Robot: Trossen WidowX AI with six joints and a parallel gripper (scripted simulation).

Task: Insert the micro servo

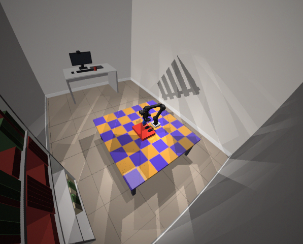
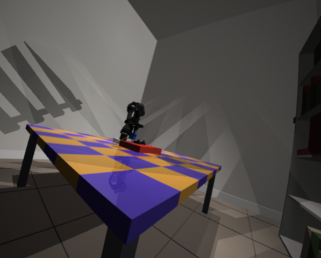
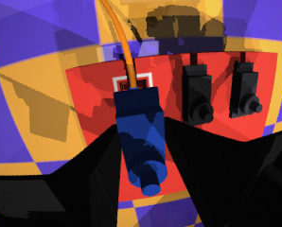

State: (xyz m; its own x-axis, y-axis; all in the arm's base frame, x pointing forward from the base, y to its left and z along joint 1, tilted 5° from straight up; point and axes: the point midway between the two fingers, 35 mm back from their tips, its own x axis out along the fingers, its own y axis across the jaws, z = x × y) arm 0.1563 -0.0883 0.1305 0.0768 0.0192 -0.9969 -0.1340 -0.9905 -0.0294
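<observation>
The red robot deck is 130 mm ahead of my gripper tip, 60 mm to the left of it and 100 mm below it.
</observation>
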